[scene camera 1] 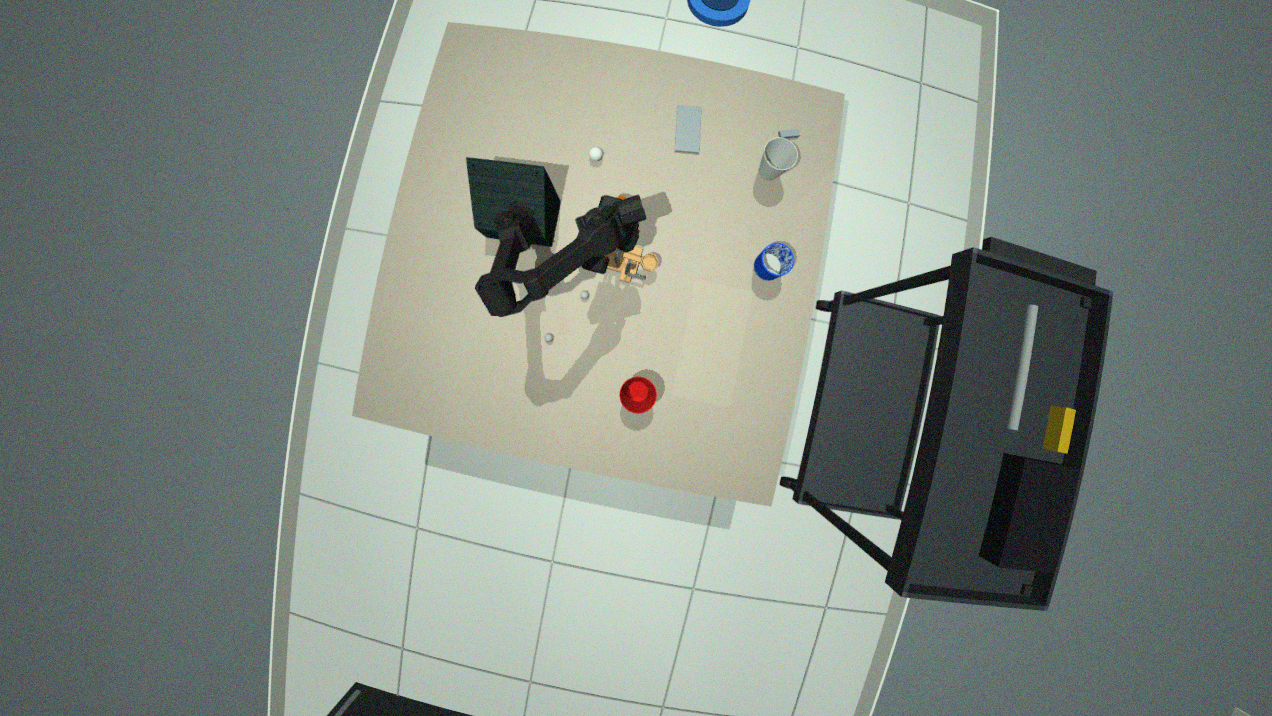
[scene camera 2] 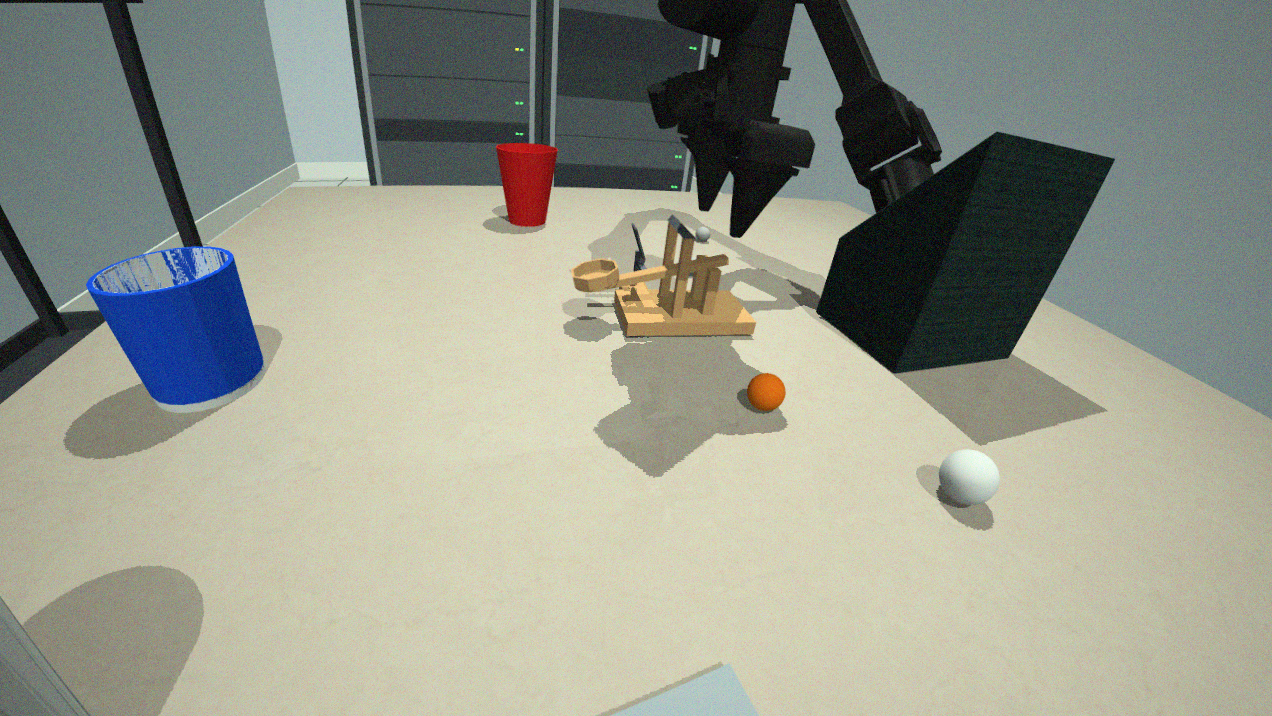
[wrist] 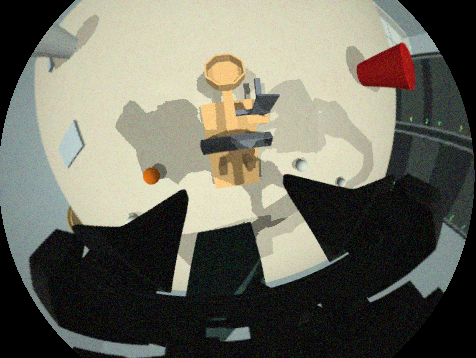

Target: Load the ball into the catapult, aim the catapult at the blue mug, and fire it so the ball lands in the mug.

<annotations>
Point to an orange ball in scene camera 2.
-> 766, 391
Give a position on a red cup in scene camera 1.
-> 638, 395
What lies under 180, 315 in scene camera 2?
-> A blue mug.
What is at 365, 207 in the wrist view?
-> My gripper.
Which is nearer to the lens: the red cup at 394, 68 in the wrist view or the grey plate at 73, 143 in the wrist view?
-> The red cup.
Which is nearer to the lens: the red cup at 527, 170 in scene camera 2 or the white ball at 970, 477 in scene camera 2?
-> The white ball.
</annotations>
